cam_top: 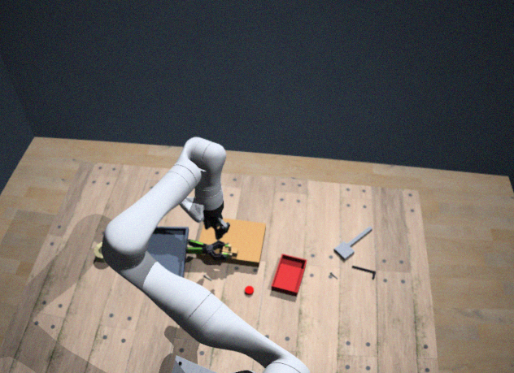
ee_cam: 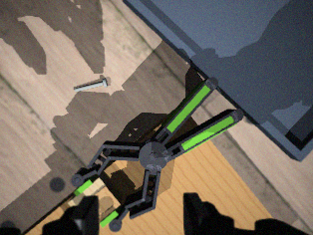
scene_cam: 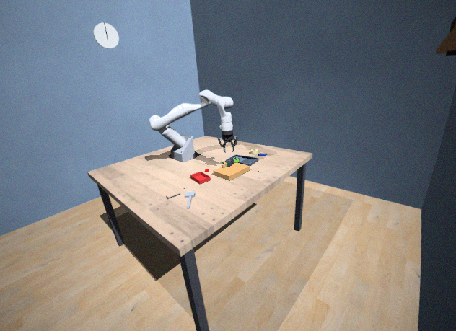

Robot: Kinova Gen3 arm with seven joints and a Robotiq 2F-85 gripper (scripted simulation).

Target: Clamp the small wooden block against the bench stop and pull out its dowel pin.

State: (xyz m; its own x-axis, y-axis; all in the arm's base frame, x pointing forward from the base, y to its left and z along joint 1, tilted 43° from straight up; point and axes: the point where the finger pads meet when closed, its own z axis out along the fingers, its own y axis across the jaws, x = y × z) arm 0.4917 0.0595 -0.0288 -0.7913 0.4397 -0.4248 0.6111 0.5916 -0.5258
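Right now my hand is 9 cm above the dowel pin and 5 cm to the left of it. The rest, counted from my hand: bench board 12 cm below, 5 cm ahead, 4 cm to the right; wooden block 10 cm below, 5 cm to the right; red disc 14 cm below, 12 cm to the right, 11 cm behind.
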